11 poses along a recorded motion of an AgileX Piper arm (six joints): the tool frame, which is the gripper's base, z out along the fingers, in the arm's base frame.
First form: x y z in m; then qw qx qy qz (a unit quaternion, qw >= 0).
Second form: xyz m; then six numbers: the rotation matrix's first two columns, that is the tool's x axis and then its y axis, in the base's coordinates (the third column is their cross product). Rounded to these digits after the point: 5 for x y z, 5 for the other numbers.
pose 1, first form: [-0.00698, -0.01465, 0.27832, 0.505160, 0.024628, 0.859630, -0.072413]
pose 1, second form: [-0.00698, -0.01465, 0.27832, -0.48841, -0.03082, -0.87207, 0.11550, 0.98830, -0.09961]
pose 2, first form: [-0.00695, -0.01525, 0.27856, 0.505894, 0.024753, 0.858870, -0.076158]
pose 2, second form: [-0.00695, -0.01525, 0.27856, -0.48692, -0.03454, -0.87277, 0.11958, 0.98717, -0.10577]
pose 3, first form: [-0.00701, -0.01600, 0.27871, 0.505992, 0.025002, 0.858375, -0.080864]
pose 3, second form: [-0.00701, -0.01600, 0.27871, -0.48669, -0.03891, -0.87271, 0.12476, 0.98567, -0.11352]
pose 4, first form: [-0.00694, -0.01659, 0.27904, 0.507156, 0.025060, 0.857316, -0.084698]
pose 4, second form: [-0.00694, -0.01659, 0.27904, -0.48433, -0.04294, -0.87383, 0.12888, 0.98440, -0.11981]
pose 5, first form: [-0.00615, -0.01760, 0.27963, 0.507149, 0.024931, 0.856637, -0.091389]
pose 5, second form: [-0.00615, -0.01760, 0.27963, -0.48436, -0.04998, -0.87344, 0.13541, 0.98205, -0.13129]
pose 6, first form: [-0.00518, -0.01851, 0.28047, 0.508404, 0.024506, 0.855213, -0.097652]
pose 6, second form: [-0.00518, -0.01851, 0.28047, -0.48185, -0.05738, -0.87437, 0.14121, 0.97973, -0.14211]
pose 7, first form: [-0.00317, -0.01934, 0.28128, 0.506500, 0.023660, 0.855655, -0.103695]
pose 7, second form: [-0.00317, -0.01934, 0.28128, -0.48580, -0.06455, -0.87169, 0.14553, 0.97738, -0.15349]
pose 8, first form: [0.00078, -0.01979, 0.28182, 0.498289, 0.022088, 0.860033, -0.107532]
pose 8, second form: [0.00078, -0.01979, 0.28182, -0.50244, -0.06917, -0.86184, 0.14516, 0.97590, -0.16295]
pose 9, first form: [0.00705, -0.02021, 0.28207, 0.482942, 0.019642, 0.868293, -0.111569]
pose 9, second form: [0.00705, -0.02021, 0.28207, -0.53276, -0.07365, -0.84305, 0.14187, 0.97433, -0.17478]
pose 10, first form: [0.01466, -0.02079, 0.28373, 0.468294, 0.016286, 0.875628, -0.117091]
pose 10, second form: [0.01466, -0.02079, 0.28373, -0.56087, -0.08115, -0.82392, 0.13819, 0.97205, -0.18980]
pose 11, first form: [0.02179, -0.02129, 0.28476, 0.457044, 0.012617, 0.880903, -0.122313]
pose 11, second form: [0.02179, -0.02129, 0.28476, -0.58190, -0.08958, -0.80831, 0.13403, 0.96976, -0.20396]
